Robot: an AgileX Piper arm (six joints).
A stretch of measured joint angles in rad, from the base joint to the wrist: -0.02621, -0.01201, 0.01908, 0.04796, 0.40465, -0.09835; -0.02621, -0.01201, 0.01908, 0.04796, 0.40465, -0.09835; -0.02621, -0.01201, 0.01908, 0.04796, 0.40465, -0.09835; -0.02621, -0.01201, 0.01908, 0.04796, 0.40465, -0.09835; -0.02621, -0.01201, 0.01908, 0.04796, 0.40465, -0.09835; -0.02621, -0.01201, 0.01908, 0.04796, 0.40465, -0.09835; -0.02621, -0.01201, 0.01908, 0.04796, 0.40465, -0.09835; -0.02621, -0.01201, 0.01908, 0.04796, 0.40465, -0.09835; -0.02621, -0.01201, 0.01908, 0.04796, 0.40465, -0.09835; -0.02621, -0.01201, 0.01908, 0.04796, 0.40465, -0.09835; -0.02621, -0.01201, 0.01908, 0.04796, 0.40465, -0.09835; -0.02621, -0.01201, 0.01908, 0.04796, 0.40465, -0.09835; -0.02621, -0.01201, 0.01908, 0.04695, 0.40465, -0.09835; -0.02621, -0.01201, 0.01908, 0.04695, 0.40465, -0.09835; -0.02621, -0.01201, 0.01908, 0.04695, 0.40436, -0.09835; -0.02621, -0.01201, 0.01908, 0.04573, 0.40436, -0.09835; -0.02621, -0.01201, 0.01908, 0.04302, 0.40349, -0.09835; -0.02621, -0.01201, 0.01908, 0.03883, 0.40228, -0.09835; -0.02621, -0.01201, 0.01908, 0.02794, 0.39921, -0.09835; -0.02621, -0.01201, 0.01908, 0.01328, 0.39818, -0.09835; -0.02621, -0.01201, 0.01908, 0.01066, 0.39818, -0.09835; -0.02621, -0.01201, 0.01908, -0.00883, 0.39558, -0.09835; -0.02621, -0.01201, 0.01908, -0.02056, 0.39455, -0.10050
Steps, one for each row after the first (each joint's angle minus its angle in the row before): 0.00000, 0.00000, 0.00000, 0.00000, 0.00000, 0.00000; 0.00000, 0.00000, 0.00000, 0.00000, 0.00000, 0.00000; 0.00000, 0.00000, 0.00000, 0.00000, 0.00000, 0.00000; 0.00000, 0.00000, 0.00000, 0.00000, 0.00000, 0.00000; 0.00000, 0.00000, 0.00000, 0.00000, 0.00000, 0.00000; 0.00000, 0.00000, 0.00000, 0.00000, 0.00000, 0.00000; 0.00000, 0.00000, 0.00000, 0.00000, 0.00000, 0.00000; 0.00000, 0.00000, 0.00000, 0.00000, 0.00000, 0.00000; 0.00000, 0.00000, 0.00000, 0.00000, 0.00000, 0.00000; 0.00000, 0.00000, 0.00000, 0.00000, 0.00000, 0.00000; 0.00000, 0.00000, 0.00000, 0.00000, 0.00000, 0.00000; 0.00000, 0.00000, 0.00000, -0.00101, 0.00000, 0.00000; 0.00000, 0.00000, 0.00000, 0.00000, 0.00000, 0.00000; 0.00000, 0.00000, 0.00000, 0.00000, -0.00029, 0.00000; 0.00000, 0.00000, 0.00000, -0.00122, 0.00000, 0.00000; 0.00000, 0.00000, 0.00000, -0.00271, -0.00087, 0.00000; 0.00000, 0.00000, 0.00000, -0.00419, -0.00121, 0.00000; 0.00000, 0.00000, 0.00000, -0.01089, -0.00307, 0.00000; 0.00000, 0.00000, 0.00000, -0.01466, -0.00103, 0.00000; 0.00000, 0.00000, 0.00000, -0.00262, 0.00000, 0.00000; 0.00000, 0.00000, 0.00000, -0.01949, -0.00260, 0.00000; 0.00000, 0.00000, 0.00000, -0.01173, -0.00103, -0.00215
